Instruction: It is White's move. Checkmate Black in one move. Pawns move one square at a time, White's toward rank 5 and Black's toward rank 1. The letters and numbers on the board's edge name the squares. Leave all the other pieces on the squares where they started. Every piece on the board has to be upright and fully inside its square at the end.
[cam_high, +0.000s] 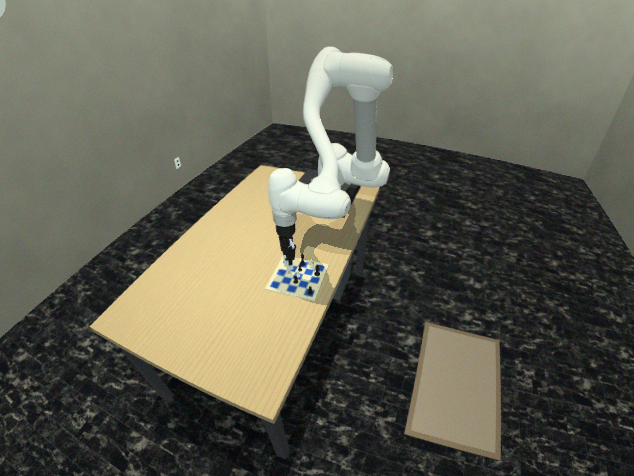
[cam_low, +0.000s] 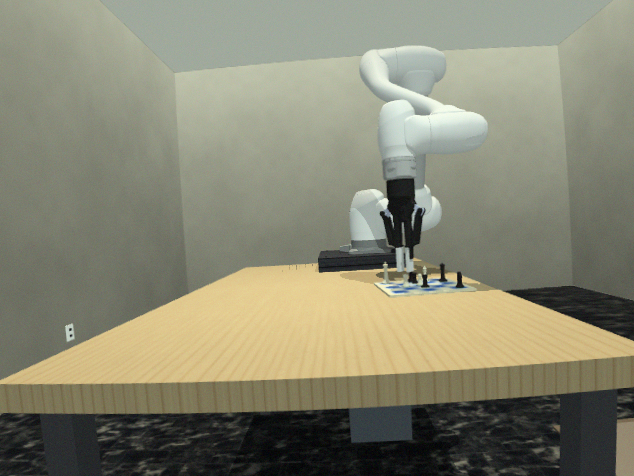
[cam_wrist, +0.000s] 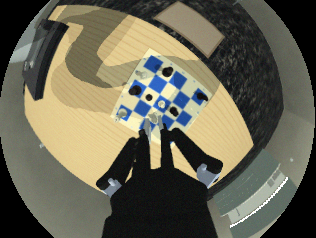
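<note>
Right now my hand is 80 mm past the black piece, 30 mm to the right of it and 40 mm above it. From my hand the other things lie so: chessboard (10 mm behind, 40 mm to the left, 80 mm below).
</note>
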